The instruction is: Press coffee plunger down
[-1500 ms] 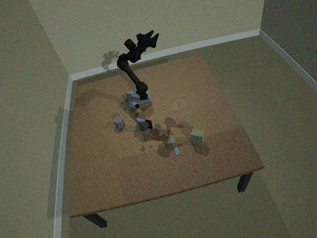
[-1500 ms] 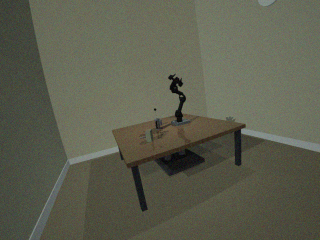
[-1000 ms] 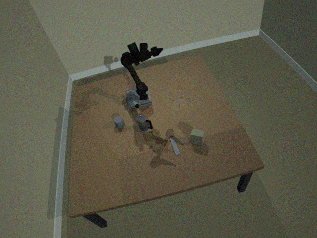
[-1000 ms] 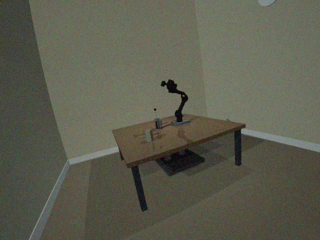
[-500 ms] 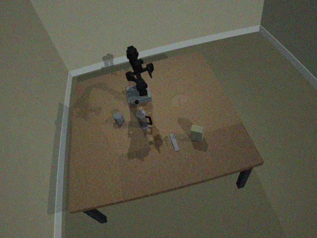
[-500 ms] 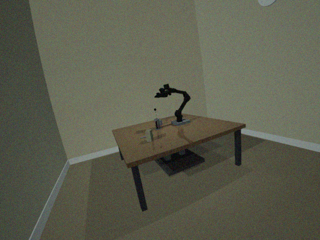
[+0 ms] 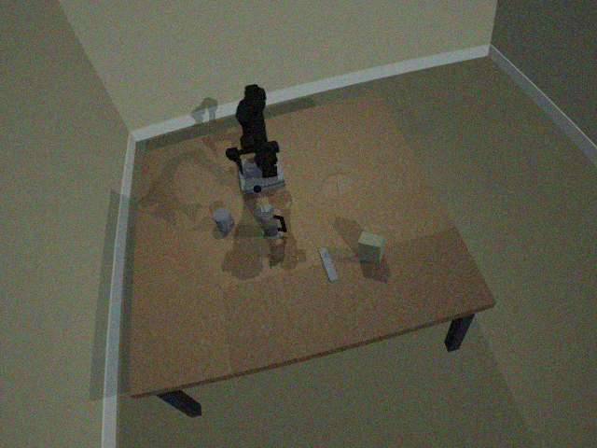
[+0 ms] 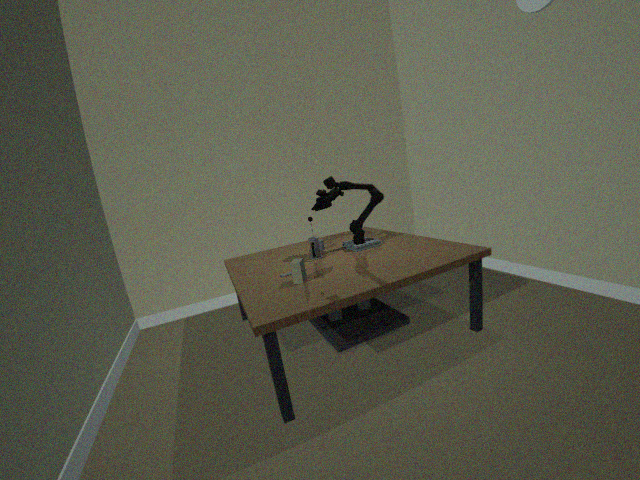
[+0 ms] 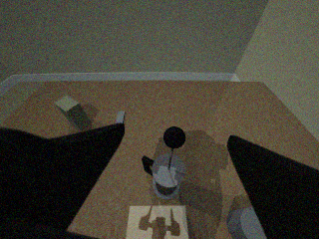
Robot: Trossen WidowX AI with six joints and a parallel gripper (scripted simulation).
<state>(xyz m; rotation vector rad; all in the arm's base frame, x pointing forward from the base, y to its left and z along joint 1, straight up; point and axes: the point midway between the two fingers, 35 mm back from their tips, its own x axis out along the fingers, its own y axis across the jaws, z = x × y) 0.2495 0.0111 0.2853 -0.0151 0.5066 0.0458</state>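
Now: gripper tip 180 mm above the coffee press, 40 mm short of it and 10 mm to the right of it. The rest, counted from my gripper tip: flat grey bar 310 mm below, 220 mm to the left, 210 mm ahead; then grey cup 270 mm below, 200 mm to the right, 30 mm behind.
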